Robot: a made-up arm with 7 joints.
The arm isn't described. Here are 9 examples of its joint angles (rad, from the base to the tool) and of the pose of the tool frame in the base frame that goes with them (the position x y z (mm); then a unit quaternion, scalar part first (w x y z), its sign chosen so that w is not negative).
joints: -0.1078 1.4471 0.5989 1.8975 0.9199 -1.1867 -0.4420
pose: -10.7 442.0 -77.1 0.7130 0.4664 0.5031 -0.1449
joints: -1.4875 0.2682 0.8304 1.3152 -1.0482 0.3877 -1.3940
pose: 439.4 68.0 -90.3 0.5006 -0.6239 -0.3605 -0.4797
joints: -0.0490 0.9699 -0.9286 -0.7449 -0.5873 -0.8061 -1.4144
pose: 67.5 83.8 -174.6 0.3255 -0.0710 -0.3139 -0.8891
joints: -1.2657 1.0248 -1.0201 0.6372 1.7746 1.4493 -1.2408
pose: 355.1 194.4 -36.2 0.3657 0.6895 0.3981 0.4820
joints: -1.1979 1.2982 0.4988 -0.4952 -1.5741 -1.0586 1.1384
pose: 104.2 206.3 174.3 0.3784 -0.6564 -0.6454 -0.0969
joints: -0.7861 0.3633 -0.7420 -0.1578 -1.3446 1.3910 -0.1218
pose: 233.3 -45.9 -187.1 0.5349 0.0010 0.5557 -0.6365
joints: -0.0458 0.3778 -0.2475 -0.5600 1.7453 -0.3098 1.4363
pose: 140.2 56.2 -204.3 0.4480 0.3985 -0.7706 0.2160
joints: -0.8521 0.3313 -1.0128 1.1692 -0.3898 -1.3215 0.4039
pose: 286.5 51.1 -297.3 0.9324 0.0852 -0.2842 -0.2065
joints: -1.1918 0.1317 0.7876 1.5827 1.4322 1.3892 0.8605
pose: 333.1 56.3 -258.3 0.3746 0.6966 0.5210 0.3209
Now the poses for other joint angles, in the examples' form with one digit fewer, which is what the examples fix.
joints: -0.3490 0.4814 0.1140 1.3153 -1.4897 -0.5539 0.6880
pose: 109 254 -364 0.523 -0.231 0.176 0.802
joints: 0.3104 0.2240 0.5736 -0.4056 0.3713 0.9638 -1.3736
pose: 21 217 -233 0.820 -0.108 0.537 -0.168
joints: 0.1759 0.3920 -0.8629 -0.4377 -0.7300 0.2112 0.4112
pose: 23 -16 -262 0.878 -0.215 0.362 -0.228
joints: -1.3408 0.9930 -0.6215 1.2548 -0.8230 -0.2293 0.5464
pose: 364 291 -29 0.870 0.144 -0.102 0.461
